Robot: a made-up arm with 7 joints. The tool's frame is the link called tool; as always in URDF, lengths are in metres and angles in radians. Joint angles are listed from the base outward.
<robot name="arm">
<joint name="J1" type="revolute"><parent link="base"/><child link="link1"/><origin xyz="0 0 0.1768" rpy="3.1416 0 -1.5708"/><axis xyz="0 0 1"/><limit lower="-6.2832" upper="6.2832"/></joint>
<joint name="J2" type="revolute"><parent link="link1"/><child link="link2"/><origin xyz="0.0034 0 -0.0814" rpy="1.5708 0 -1.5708"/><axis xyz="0 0 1"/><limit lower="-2.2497" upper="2.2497"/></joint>
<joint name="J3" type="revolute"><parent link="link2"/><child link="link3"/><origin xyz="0 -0.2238 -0.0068" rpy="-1.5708 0 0"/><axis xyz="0 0 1"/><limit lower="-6.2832" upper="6.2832"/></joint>
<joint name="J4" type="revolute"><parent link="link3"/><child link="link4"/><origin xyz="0 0.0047 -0.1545" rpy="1.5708 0 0"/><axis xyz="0 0 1"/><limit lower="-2.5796" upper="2.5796"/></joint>
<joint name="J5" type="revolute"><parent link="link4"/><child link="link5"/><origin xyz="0 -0.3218 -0.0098" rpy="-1.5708 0 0"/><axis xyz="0 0 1"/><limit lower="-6.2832" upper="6.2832"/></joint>
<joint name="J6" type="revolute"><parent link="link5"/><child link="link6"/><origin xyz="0 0.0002 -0.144" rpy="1.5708 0 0"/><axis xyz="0 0 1"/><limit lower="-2.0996" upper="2.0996"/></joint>
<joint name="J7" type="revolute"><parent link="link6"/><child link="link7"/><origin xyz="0 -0.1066 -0.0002" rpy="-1.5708 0 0"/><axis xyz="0 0 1"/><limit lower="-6.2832" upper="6.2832"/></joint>
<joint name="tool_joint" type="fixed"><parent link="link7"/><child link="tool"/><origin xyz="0 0 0"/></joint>
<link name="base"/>
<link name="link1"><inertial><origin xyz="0.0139 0.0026 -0.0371"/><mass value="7.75"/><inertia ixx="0.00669" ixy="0" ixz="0.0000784" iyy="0.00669" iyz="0" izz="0.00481"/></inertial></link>
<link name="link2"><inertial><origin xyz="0.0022 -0.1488 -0.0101"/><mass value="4.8"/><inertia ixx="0.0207" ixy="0" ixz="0" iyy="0.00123" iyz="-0.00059" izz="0.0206"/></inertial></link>
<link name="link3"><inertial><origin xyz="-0.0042 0.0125 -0.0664"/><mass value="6.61"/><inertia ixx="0.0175" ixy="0" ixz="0" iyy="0.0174" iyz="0.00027" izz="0.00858"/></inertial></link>
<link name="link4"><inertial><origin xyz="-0.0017 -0.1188 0.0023"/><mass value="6.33"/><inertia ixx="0.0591" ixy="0" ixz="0" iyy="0.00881" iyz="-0.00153" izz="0.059"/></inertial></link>
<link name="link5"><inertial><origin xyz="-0.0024 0.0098 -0.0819"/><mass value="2.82"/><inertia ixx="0.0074" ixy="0" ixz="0" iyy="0.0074" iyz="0.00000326" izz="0.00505"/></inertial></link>
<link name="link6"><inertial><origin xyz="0.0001 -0.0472 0.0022"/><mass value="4.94"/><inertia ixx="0.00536" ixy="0" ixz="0" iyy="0.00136" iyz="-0.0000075" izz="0.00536"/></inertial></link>
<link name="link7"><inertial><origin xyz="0.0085 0.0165 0.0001"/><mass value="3.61"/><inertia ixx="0.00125" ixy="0" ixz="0" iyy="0.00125" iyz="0" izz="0.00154"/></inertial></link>
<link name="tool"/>
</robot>
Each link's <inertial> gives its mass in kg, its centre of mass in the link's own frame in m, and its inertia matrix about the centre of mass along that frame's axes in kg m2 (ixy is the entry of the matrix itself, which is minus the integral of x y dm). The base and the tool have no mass. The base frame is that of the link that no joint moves.
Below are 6 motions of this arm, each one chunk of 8 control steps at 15 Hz.
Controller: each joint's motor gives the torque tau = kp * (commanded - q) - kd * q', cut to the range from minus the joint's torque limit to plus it. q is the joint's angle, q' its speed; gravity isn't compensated. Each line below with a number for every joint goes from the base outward.
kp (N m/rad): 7 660 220 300 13 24 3.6
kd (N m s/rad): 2.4 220 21 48 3 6.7 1.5
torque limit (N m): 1.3 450 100 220 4.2 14 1.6
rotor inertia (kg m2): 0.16 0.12 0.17 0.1 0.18 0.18 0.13
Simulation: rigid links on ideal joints. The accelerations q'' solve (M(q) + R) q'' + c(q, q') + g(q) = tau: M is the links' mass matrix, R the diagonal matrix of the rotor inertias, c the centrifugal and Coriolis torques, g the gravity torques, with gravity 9.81 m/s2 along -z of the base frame. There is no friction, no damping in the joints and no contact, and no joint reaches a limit. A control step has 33 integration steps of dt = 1/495 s. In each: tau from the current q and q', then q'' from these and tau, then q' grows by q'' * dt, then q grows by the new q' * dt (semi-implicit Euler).
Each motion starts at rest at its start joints. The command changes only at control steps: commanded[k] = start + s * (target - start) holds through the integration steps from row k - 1 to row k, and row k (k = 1, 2, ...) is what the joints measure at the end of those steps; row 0 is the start. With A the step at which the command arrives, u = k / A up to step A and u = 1 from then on. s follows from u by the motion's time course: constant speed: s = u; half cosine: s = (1 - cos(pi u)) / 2; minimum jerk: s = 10 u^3 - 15 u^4 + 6 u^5; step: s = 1 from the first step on.
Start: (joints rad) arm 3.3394 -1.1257 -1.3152 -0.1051 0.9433 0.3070 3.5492
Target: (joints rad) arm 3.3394 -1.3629 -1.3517 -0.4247 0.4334 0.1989 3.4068
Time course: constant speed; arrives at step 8
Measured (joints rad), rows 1 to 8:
1: 3.3472 -1.1457 -1.3136 -0.1218 0.9358 0.3093 3.5499
2: 3.3636 -1.1833 -1.3053 -0.1573 0.9088 0.2863 3.5442
3: 3.3828 -1.2261 -1.2951 -0.1999 0.8645 0.2473 3.5294
4: 3.4022 -1.2697 -1.2842 -0.2447 0.8092 0.2043 3.5075
5: 3.4210 -1.3123 -1.2734 -0.2897 0.7484 0.1633 3.4817
6: 3.4390 -1.3533 -1.2632 -0.3339 0.6860 0.1269 3.4545
7: 3.4560 -1.3925 -1.2537 -0.3771 0.6239 0.0958 3.4278
8: 3.4720 -1.4300 -1.2450 -0.4191 0.5631 0.0701 3.4029

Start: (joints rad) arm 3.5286 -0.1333 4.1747 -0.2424 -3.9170 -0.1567 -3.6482
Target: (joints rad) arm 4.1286 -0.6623 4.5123 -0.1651 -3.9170 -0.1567 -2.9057
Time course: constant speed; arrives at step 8
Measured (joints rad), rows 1 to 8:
1: 3.5153 -0.1419 4.1915 -0.2492 -3.9157 -0.1571 -3.6426
2: 3.4806 -0.1619 4.2245 -0.2566 -3.9165 -0.1577 -3.6283
3: 3.4244 -0.1921 4.2637 -0.2571 -3.9189 -0.1592 -3.6041
4: 3.3597 -0.2308 4.3055 -0.2508 -3.9217 -0.1631 -3.5700
5: 3.3002 -0.2769 4.3490 -0.2411 -3.9247 -0.1694 -3.5269
6: 3.2520 -0.3294 4.3939 -0.2301 -3.9282 -0.1776 -3.4765
7: 3.2151 -0.3875 4.4396 -0.2185 -3.9326 -0.1875 -3.4203
8: 3.1876 -0.4504 4.4856 -0.2066 -3.9379 -0.1990 -3.3595

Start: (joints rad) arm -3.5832 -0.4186 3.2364 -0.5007 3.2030 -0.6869 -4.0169
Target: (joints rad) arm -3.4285 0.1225 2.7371 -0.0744 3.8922 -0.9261 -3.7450
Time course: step
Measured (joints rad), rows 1 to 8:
1: -3.6793 -0.3334 3.0124 -0.3603 3.2264 -0.7382 -4.0066
2: -3.6965 -0.2612 2.8451 -0.2549 3.3582 -0.8204 -3.9801
3: -3.6695 -0.2039 2.7790 -0.1765 3.5094 -0.8987 -3.9507
4: -3.6400 -0.1557 2.7517 -0.1247 3.6348 -0.9641 -3.9232
5: -3.6124 -0.1136 2.7408 -0.0945 3.7266 -1.0144 -3.8993
6: -3.5840 -0.0762 2.7370 -0.0795 3.7900 -1.0512 -3.8793
7: -3.5535 -0.0430 2.7363 -0.0746 3.8338 -1.0775 -3.8627
8: -3.5225 -0.0136 2.7370 -0.0756 3.8654 -1.0962 -3.8488

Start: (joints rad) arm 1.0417 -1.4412 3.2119 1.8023 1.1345 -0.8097 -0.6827
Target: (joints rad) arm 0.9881 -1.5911 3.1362 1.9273 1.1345 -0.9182 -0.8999
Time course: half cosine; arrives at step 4
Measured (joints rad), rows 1 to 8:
1: 1.0448 -1.4624 3.2059 1.7921 1.1260 -0.7990 -0.6833
2: 1.0537 -1.4918 3.1906 1.7950 1.1071 -0.7838 -0.6883
3: 1.0664 -1.5260 3.1700 1.8126 1.0878 -0.7788 -0.7016
4: 1.0781 -1.5604 3.1506 1.8373 1.0768 -0.7785 -0.7234
5: 1.0835 -1.5899 3.1388 1.8589 1.0768 -0.7781 -0.7502
6: 1.0815 -1.6135 3.1350 1.8718 1.0817 -0.7780 -0.7773
7: 1.0742 -1.6316 3.1359 1.8764 1.0848 -0.7789 -0.8012
8: 1.0643 -1.6454 3.1384 1.8756 1.0835 -0.7808 -0.8202

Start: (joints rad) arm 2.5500 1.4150 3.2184 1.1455 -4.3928 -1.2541 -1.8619
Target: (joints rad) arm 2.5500 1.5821 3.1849 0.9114 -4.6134 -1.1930 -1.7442
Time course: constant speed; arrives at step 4
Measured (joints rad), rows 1 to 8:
1: 2.5498 1.4358 3.2182 1.1430 -4.3825 -1.2754 -1.8666
2: 2.5479 1.4671 3.2158 1.1094 -4.3791 -1.3099 -1.8763
3: 2.5438 1.5040 3.2091 1.0540 -4.4038 -1.3329 -1.8827
4: 2.5388 1.5448 3.1992 0.9852 -4.4594 -1.3421 -1.8815
5: 2.5350 1.5863 3.1902 0.9166 -4.5460 -1.3427 -1.8711
6: 2.5330 1.6250 3.1834 0.8585 -4.6528 -1.3407 -1.8534
7: 2.5326 1.6590 3.1791 0.8141 -4.7825 -1.3393 -1.8318
8: 2.5340 1.6876 3.1765 0.7826 -4.9425 -1.3397 -1.8095

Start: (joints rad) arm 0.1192 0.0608 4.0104 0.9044 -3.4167 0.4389 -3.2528
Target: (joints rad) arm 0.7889 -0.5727 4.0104 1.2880 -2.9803 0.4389 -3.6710
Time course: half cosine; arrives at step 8
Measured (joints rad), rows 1 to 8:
1: 0.1254 0.0581 4.0122 0.9297 -3.4153 0.4431 -3.2524
2: 0.1518 0.0409 4.0167 0.9762 -3.4122 0.4370 -3.2554
3: 0.1976 0.0068 4.0180 1.0325 -3.3996 0.4246 -3.2662
4: 0.2552 -0.0448 4.0152 1.0964 -3.3710 0.4102 -3.2873
5: 0.3150 -0.1122 4.0080 1.1674 -3.3253 0.3933 -3.3195
6: 0.3702 -0.1907 3.9949 1.2432 -3.2667 0.3708 -3.3626
7: 0.4177 -0.2736 3.9744 1.3184 -3.2020 0.3405 -3.4153
8: 0.4568 -0.3522 3.9475 1.3858 -3.1395 0.3027 -3.4743

